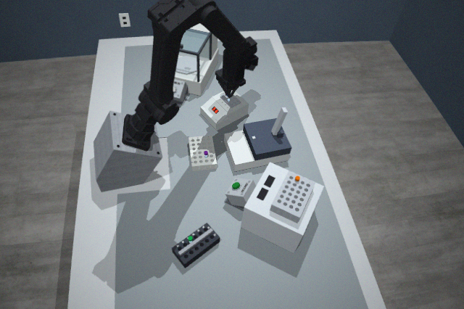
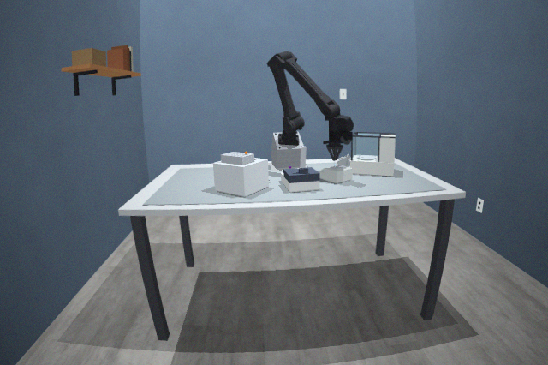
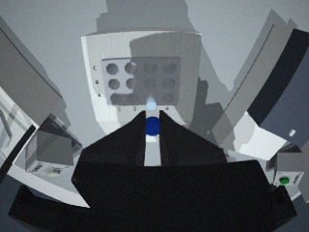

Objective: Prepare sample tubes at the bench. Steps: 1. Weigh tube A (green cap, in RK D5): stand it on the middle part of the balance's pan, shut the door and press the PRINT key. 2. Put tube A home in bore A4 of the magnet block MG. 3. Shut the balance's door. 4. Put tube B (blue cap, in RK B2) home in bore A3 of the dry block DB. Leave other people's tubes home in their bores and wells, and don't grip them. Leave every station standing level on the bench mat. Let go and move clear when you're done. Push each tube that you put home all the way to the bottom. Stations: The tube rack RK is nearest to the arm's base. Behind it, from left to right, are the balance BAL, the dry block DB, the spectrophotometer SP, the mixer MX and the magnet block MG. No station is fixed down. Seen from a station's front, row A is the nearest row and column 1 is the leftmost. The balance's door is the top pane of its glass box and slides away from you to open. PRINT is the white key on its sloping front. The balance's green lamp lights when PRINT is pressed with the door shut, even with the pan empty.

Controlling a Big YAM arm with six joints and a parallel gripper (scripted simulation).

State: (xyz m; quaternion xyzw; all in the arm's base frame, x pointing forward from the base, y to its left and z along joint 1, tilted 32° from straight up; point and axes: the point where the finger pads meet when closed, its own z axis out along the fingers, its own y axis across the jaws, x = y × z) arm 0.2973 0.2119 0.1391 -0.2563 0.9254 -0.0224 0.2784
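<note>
My hand is 2 cm above the tube B. The rest, counted from my hand: white tube rack (20 cm to the right, 11 cm behind, 9 cm below); balance door (18 cm to the left, 17 cm behind, 10 cm above); dry block DB (8 cm below, 1 cm behind).
</note>
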